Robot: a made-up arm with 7 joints.
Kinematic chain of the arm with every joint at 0, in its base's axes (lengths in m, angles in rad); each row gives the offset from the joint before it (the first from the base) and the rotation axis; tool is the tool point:
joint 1: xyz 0 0 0 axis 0 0.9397 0.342
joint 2: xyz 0 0 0 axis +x
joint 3: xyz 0 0 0 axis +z
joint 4: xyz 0.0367 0 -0.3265 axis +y
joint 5: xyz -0.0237 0 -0.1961 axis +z
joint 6: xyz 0 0 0 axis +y
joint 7: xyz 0 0 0 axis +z
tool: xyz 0 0 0
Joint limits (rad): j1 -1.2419..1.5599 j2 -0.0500..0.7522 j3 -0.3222..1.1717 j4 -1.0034..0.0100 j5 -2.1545..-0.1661 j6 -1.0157..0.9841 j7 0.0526..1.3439
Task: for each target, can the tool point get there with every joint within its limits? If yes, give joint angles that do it. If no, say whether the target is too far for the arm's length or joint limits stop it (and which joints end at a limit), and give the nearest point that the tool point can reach.
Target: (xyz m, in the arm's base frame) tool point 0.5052 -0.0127 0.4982
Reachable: no: too far | nearest point 0.4524 0.1558 0.1052 | short by 0.431 m
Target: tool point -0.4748 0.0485 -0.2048
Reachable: yes | joints 1.3161 0.1279 0.8190 -0.5616 -1.6148 0.7054 0.6061
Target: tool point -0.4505 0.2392 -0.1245
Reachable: yes | joints 1.1889 0.6500 1.0379 -0.0996 -1.8377 -0.8354 0.6201
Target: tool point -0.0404 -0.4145 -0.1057
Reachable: no: joint limits stop it (at a limit: joint 1, joint 2, joint 3, joint 4) | nearest point -0.3911 -0.1540 -0.2517 | short by 0.461 m
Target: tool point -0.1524 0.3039 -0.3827
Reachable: yes | joints 0.6132 0.5923 0.2595 -0.7130 -1.3579 0.5415 0.8261
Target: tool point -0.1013 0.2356 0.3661
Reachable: no: joint limits stop it (at a limit: joint 1, joint 2, joint 3, joint 4) | nearest point -0.3464 0.3438 0.0428 | short by 0.420 m
